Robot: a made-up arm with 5 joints.
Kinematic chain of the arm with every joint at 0, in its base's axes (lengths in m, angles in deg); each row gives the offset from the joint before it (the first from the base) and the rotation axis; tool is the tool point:
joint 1: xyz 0 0 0.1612 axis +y
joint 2: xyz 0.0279 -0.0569 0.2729 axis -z
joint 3: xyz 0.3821 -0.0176 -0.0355 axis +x
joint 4: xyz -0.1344 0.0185 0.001 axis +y
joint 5: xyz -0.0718 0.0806 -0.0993 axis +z
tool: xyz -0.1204 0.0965 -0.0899
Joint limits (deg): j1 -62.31..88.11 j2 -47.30..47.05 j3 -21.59..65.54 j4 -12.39..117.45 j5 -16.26..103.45
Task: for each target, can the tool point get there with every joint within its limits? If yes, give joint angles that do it. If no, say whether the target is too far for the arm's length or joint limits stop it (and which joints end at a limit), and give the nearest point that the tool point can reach.
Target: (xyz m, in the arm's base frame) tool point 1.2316 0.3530 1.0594
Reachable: no: too far | nearest point 0.4699 0.0620 0.5039 | short by 0.987 m
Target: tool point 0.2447 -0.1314 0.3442
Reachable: yes | joints 42.56 -33.06 55.67 60.68 70.48
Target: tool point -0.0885 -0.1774 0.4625
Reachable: yes | joints -13.04 29.74 52.22 76.01 82.26
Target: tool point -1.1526 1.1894 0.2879
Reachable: no: too far | nearest point -0.3916 0.2380 0.3267 | short by 1.219 m
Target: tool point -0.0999 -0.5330 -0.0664
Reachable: no: joint limits stop it (at a limit: joint 1, joint 3, joint 4, joint 5) | nearest point 0.0574 -0.2453 0.0574 | short by 0.350 m
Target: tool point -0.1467 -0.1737 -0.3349
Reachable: no: joint limits stop it (at a limit: joint 1, joint 2, joint 4, joint 5) | nearest point -0.0129 -0.0436 -0.0747 | short by 0.320 m
